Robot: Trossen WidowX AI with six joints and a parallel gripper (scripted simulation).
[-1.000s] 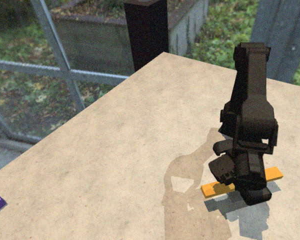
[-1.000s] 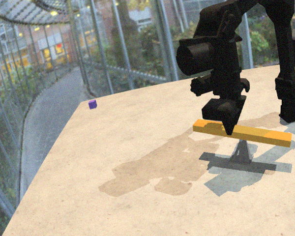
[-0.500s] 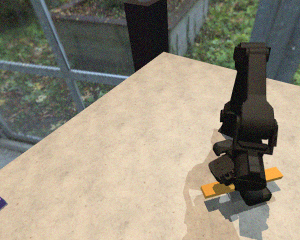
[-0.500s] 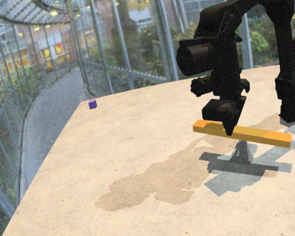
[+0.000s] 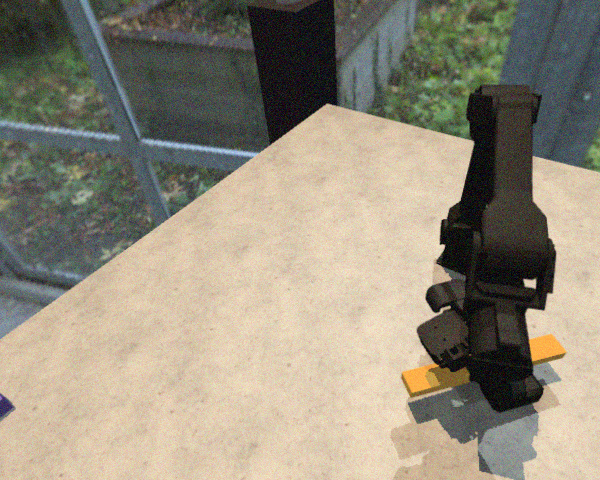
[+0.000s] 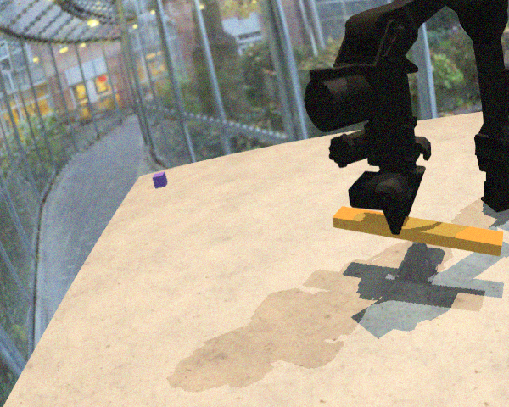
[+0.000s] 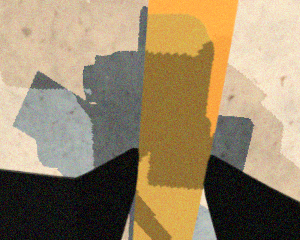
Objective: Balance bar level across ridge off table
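My gripper tip is 20 mm to the right of the orange bar and 20 mm past it. The rest, counted from my gripper tip: purple cube: 620 mm to the right, 470 mm ahead, 60 mm below.
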